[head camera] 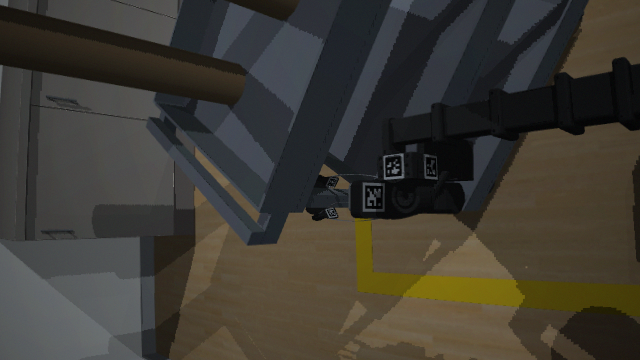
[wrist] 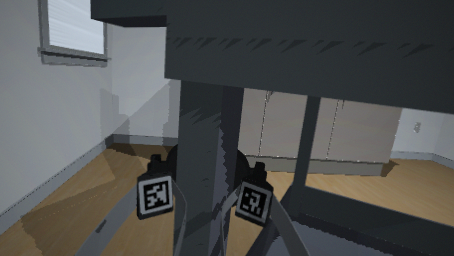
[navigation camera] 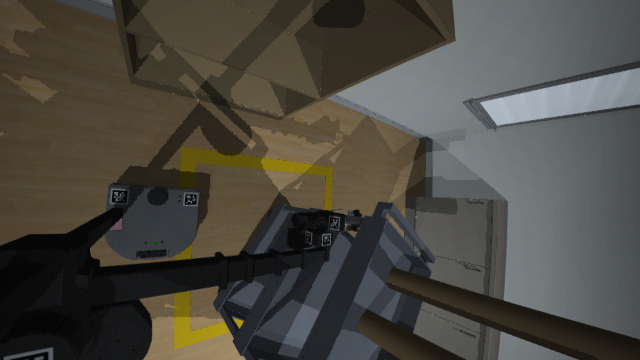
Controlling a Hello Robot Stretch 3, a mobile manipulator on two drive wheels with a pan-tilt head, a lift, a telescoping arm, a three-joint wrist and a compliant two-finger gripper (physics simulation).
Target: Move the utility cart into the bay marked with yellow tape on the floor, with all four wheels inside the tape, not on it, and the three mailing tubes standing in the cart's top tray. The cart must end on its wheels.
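Observation:
The utility cart [head camera: 324, 100] [navigation camera: 345, 280] [wrist: 200, 150] is blue-grey with trays and a push handle. It stands upright as far as it shows; its wheels are hidden. Two brown mailing tubes show, one [head camera: 125, 65] [navigation camera: 500, 310] nearer the handle and another [head camera: 270, 6] [navigation camera: 400, 337] beside it, their lower ends in the top tray. A third tube cannot be made out. My gripper [head camera: 317, 198] [navigation camera: 354, 221] [wrist: 204, 163] is shut on the cart's corner post, under the top tray. Yellow tape [head camera: 450, 291] [navigation camera: 250, 162] outlines the bay; the cart covers its lower right part in the navigation view.
My base [navigation camera: 152, 220] stands over the tape's left side. A grey-beige cabinet [head camera: 100, 175] [navigation camera: 450, 225] [wrist: 365, 135] stands beyond the cart's handle end. A large brown open-fronted unit [navigation camera: 370, 60] stands past the tape's upper side. A white wall [navigation camera: 575, 170] lies behind the cabinet.

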